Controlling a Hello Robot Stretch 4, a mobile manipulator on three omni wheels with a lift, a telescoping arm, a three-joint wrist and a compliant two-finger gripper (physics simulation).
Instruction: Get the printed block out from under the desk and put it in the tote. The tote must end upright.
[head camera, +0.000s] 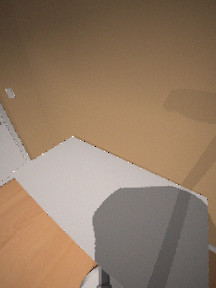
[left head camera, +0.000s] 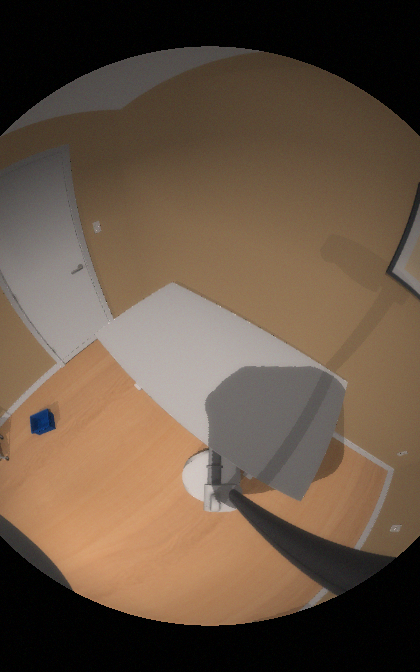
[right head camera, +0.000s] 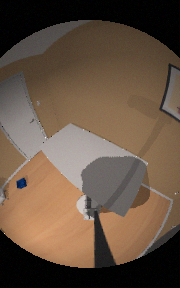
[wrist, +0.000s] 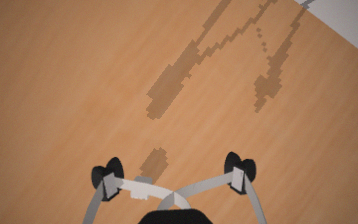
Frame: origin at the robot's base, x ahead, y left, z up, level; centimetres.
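Seen in the pictures: gripper, fingertip midpoint: (wrist: 174, 167).
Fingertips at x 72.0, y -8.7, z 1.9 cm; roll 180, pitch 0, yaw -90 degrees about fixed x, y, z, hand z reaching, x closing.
A point is followed by its place in that frame.
The printed block (wrist: 141, 191) is small and pale; it lies on the wood floor in the wrist view, partly covered by the left finger's strip. My gripper (wrist: 174, 167) @[x 72.0, y -8.7, z 1.9 cm] is open, with its two black fingertips wide apart and nothing gripped between them. The block shows nearer the left fingertip, below the line of the tips. The white desk (head camera: 65, 185) @[x 64.0, y 30.7, z 69.2 cm] (left head camera: 160, 355) @[x 64.0, y 32.9, z 69.2 cm] (right head camera: 70, 150) @[x 70.1, y 24.0, z 69.2 cm] hides the gripper and block from the head views. The blue tote (left head camera: 42, 422) @[x 9.9, y 176.8, z -2.4 cm] (right head camera: 21, 183) @[x 10.0, y 176.4, z -2.8 cm] stands upright and open on the floor at the left, away from the desk.
My arm (left head camera: 214, 467) @[x 7.3, y 0.0, z 45.0 cm] reaches under the desk's front edge above my white base (left head camera: 194, 477) @[x -1.3, y 11.4, z 18.7 cm]. A white door (left head camera: 40, 250) @[x 118.4, y 150.2, z 122.9 cm] is at the left, and a tan wall (head camera: 115, 75) @[x 107.2, y -10.9, z 143.9 cm] stands behind the desk. A pale surface (wrist: 335, 15) @[x 90.2, y -30.4, z -0.5 cm] shows at the wrist view's top right corner.
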